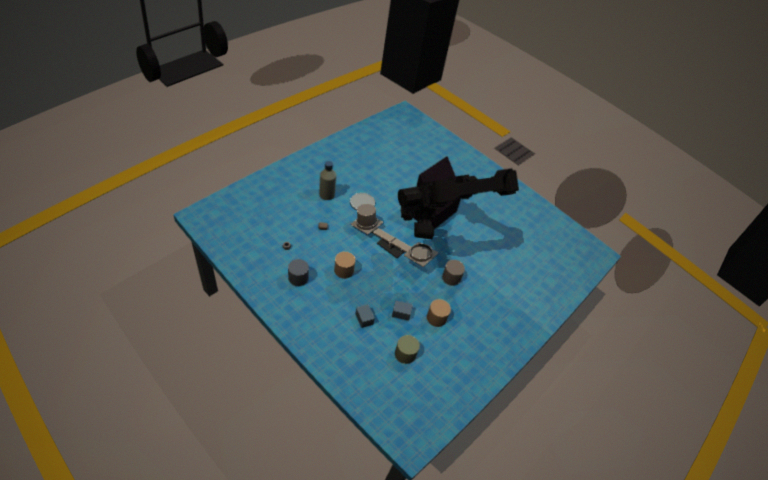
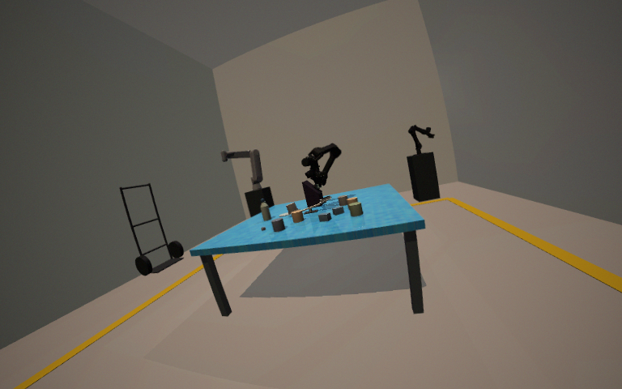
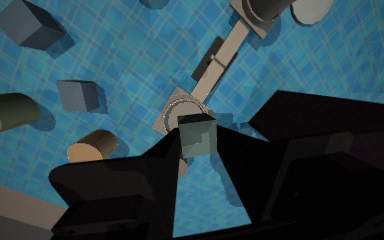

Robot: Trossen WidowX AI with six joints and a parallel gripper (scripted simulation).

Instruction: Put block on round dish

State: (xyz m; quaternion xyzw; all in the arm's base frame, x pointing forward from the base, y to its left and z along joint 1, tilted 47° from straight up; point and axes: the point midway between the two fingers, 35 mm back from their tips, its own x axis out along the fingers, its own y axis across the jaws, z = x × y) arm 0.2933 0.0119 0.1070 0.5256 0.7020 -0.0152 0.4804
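The pale round dish is 8 cm behind my gripper tip, 33 cm to the right of it and 17 cm below it. The rest, counted from my gripper tip: small pale green block: 1 cm above; small balance: 10 cm to the right, 15 cm below; grey cup: 6 cm behind, 16 cm to the left, 14 cm below.
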